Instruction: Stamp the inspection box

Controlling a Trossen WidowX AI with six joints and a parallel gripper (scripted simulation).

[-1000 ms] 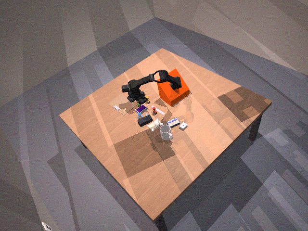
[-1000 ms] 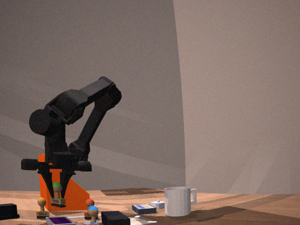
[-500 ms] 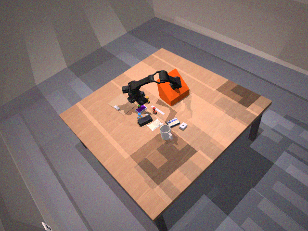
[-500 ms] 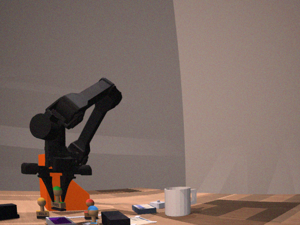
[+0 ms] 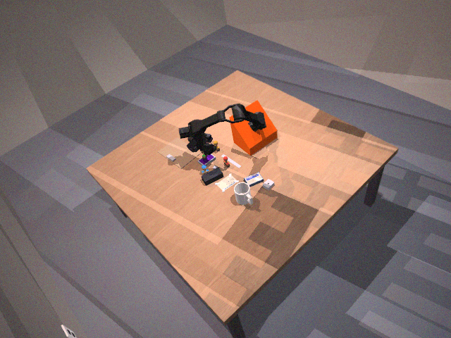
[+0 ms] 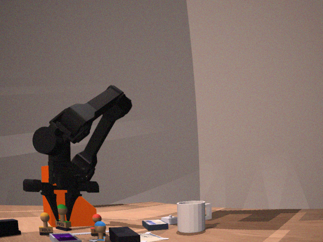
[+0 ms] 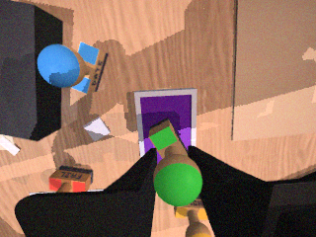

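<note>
Now: gripper tip 5 cm above the ink pad. Round my gripper tip: blue date stamp 7 cm to the left, 6 cm ahead, 4 cm below; yellow hold stamp 10 cm behind, 4 cm below, 3 cm to the right; green stamp right at my gripper tip.
</note>
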